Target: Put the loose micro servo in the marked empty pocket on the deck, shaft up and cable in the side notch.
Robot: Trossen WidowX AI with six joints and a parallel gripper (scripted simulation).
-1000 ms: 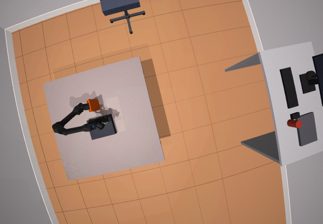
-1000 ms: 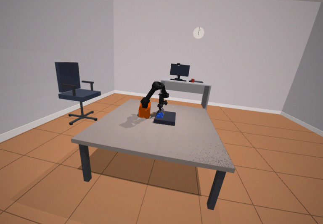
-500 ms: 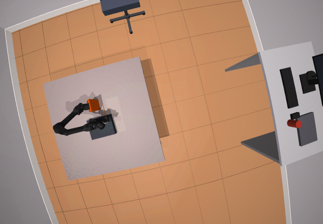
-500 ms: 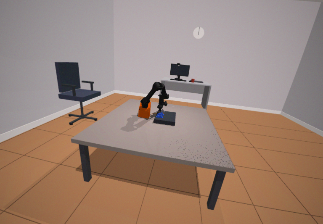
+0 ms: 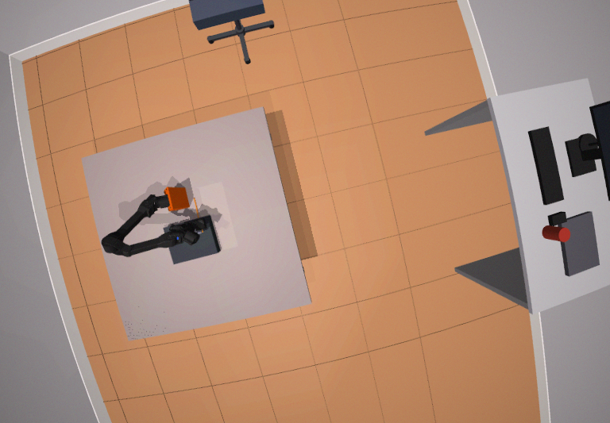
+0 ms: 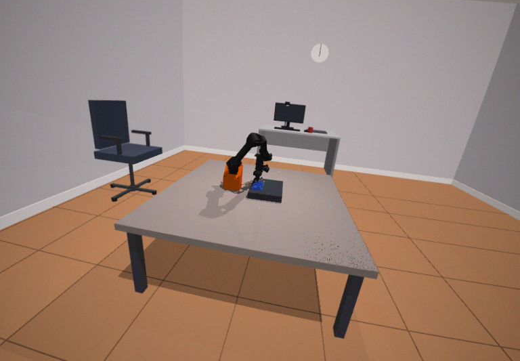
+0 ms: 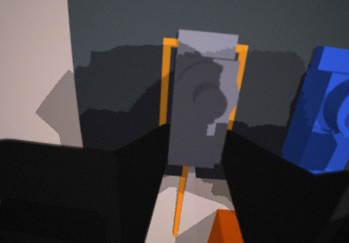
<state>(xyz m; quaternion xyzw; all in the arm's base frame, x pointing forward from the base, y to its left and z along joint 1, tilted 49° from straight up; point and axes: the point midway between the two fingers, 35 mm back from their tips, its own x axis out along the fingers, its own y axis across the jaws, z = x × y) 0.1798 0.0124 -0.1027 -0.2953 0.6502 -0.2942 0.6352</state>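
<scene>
The dark robot deck lies 120 mm ahead of my gripper tip, 70 mm to the right of it and 30 mm below it.
</scene>
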